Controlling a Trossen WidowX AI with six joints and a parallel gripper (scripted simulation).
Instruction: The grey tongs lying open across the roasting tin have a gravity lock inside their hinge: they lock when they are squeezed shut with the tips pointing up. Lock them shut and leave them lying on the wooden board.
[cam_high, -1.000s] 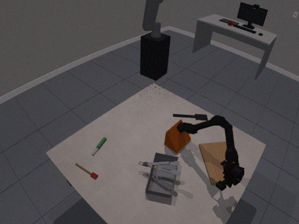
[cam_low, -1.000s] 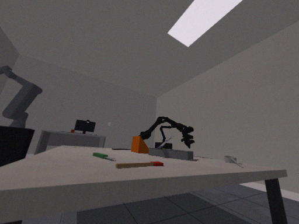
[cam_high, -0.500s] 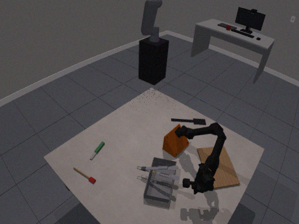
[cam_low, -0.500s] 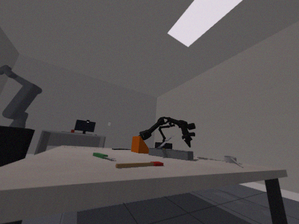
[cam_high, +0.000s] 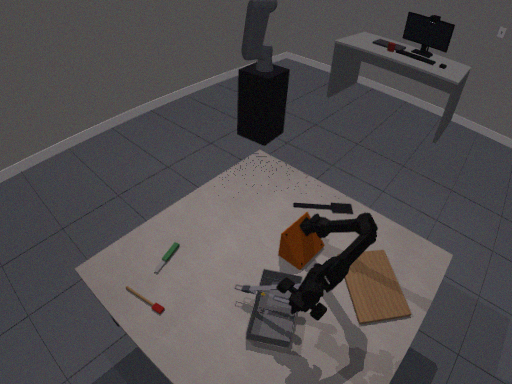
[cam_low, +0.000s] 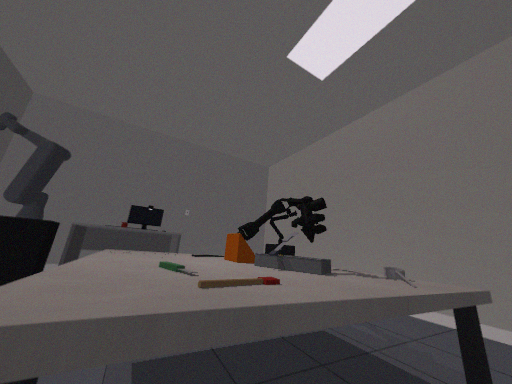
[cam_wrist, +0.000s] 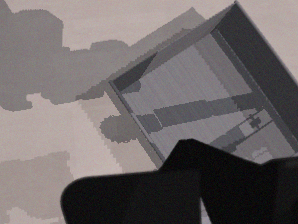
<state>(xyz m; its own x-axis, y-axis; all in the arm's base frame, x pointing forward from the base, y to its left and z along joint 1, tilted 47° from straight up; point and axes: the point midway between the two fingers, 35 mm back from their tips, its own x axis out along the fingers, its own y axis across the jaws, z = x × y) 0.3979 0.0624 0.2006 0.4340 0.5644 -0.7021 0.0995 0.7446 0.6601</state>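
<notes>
Now: gripper tip 150 mm to the left of the yellow lock piece, 70 mm above it and 40 mm past it. The rest, counted from my gripper tip: red-headed wooden tool 500 mm to the right, 260 mm ahead, 120 mm below; then wooden board 390 mm behind, 200 mm to the left, 120 mm below; then grey roasting tin 100 mm below, 90 mm to the right, 40 mm behind.
</notes>
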